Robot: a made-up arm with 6 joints. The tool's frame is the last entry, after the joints. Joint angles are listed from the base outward. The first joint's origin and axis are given. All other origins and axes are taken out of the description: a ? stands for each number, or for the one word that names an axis. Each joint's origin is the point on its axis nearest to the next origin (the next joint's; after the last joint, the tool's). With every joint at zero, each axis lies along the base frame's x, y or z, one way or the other. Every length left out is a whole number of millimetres.
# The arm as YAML. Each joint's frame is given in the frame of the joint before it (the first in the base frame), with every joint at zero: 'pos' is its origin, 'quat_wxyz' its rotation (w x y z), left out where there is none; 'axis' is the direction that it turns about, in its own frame. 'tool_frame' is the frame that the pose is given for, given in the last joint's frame.
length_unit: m
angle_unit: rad
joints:
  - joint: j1
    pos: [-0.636, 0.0, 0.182]
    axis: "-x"
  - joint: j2
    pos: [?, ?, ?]
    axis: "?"
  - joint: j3
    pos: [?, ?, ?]
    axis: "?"
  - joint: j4
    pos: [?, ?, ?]
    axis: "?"
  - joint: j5
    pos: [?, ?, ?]
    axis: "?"
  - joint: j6
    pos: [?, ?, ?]
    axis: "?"
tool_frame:
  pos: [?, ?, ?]
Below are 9 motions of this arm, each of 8 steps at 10 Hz.
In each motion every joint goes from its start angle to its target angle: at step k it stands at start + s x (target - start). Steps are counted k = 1, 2, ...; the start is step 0. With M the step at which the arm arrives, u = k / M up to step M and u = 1 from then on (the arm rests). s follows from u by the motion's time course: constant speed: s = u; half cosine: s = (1 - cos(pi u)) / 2; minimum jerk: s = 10 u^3 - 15 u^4 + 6 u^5.
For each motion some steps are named. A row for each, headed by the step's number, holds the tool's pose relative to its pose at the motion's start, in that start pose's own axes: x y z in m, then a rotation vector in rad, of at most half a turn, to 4 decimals.
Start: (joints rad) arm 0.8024 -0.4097 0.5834 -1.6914 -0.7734 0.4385
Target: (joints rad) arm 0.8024 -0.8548 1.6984 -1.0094 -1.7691 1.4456
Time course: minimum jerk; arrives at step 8
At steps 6, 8:
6: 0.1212 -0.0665 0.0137 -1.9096 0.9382 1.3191
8: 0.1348 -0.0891 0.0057 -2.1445 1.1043 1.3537

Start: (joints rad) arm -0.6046 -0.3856 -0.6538 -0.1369 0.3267 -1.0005
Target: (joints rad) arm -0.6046 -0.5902 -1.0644 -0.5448 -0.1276 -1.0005
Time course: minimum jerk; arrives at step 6
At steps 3, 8:
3: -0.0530 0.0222 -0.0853 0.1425 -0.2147 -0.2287
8: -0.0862 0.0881 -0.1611 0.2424 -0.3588 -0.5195

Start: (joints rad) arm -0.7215 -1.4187 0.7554 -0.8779 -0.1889 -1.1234
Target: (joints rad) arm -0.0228 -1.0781 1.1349 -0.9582 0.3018 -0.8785
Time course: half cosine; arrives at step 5
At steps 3, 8:
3: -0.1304 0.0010 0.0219 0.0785 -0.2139 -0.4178
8: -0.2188 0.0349 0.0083 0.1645 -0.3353 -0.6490

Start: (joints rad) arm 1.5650 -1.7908 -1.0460 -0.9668 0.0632 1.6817
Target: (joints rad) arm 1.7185 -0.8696 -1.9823 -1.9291 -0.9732 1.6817
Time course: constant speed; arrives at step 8
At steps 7, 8:
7: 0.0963 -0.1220 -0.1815 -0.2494 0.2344 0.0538
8: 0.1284 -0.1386 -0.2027 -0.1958 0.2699 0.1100

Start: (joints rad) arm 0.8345 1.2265 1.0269 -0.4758 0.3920 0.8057
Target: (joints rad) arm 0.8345 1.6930 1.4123 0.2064 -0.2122 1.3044
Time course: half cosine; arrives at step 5
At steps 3, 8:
3: 0.1752 0.0644 -0.0086 -0.1277 0.6158 0.4372
8: 0.2520 0.0954 -0.0593 -0.0673 0.9040 0.6694

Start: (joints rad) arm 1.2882 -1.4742 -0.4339 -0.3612 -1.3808 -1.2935
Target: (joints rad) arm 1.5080 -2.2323 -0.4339 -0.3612 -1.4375 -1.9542
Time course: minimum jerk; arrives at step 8
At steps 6, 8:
6: 0.0460 0.0393 0.1314 -0.2338 0.3578 -0.4642
8: 0.0563 0.0459 0.1447 -0.2744 0.3908 -0.5146

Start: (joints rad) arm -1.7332 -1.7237 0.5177 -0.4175 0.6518 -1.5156
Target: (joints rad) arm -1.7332 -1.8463 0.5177 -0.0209 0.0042 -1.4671
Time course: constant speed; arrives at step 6
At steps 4, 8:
4: -0.0306 0.0216 -0.0467 -0.1731 -0.3488 0.3011
8: -0.0355 0.0157 -0.0754 -0.2133 -0.5170 0.4772

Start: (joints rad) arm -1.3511 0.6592 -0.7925 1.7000 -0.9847 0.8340
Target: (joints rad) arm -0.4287 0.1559 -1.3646 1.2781 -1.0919 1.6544
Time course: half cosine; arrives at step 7
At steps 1, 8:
1: 0.0080 0.0047 -0.0022 -0.0098 0.0335 0.0521
8: 0.1082 0.1243 -0.1010 -0.1201 0.7048 0.9013

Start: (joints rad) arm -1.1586 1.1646 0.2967 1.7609 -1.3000 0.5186
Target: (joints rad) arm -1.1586 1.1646 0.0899 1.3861 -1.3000 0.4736
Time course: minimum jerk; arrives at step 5
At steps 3, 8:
3: 0.0110 0.0188 -0.0144 -0.0039 0.2858 -0.0903
8: 0.0162 0.0269 -0.0223 -0.0116 0.4158 -0.1437

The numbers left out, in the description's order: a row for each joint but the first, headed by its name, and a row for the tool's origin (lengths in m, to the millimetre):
j2: xyz 0.0 0.027 -0.041, axis -x
j3: xyz 0.0 0.108 0.058, axis +y
j4: xyz -0.156 0.0 -0.158, axis +z
j5: xyz -0.002 -0.146 0.0, axis +x
j6: xyz 0.0 0.077 0.18, axis +z
tool: xyz -0.067 -0.08 0.0

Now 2 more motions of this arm.
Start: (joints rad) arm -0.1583 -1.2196 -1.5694 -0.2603 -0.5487 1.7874
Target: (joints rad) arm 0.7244 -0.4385 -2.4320 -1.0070 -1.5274 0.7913
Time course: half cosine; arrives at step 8
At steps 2, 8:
2: 0.0019 0.0125 -0.0247 -0.1567 0.1134 -0.1029
8: 0.0627 0.0506 -0.1513 -0.7484 -0.1802 -0.6054

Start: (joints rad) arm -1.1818 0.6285 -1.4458 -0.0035 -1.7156 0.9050
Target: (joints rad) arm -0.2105 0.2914 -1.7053 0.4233 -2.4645 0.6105
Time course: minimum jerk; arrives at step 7
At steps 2, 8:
2: 0.0106 0.0319 -0.0088 -0.1858 0.0014 -0.1093
8: 0.1315 0.1271 -0.1165 -1.1097 -0.0975 -1.0287

